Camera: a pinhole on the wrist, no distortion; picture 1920 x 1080 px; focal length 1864.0 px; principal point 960.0 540.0 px. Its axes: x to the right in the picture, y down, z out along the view. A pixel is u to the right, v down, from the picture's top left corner.
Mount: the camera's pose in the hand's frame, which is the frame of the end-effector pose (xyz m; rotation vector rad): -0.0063 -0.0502 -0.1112 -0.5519 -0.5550 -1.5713
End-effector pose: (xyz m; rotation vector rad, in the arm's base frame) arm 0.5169 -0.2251 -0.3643 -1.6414 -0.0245 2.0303
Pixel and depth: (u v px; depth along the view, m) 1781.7 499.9 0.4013
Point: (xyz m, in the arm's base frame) 0.2077 -0.2018 -0.2912
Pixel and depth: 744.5 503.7 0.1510
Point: 0.5008 -0.2814 -0.3820
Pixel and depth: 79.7 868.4 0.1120
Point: 0.5452 -0.2878 -0.4177
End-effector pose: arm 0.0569 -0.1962 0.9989 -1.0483 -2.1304 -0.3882
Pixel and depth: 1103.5 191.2 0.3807
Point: 0.1314 -0.0189 0.8033
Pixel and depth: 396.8 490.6 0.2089
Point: 0.1581 -0.1108 0.9856
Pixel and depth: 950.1 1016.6 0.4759
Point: 0.0805 0.1685 0.9012
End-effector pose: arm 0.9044 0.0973 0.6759 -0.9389 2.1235 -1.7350
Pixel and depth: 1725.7 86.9 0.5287
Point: 1.2060 -0.1449 0.4086
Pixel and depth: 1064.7 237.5 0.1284
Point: 0.9091 0.1219 0.6465
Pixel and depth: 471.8 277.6 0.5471
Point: 0.9355 0.0037 0.2146
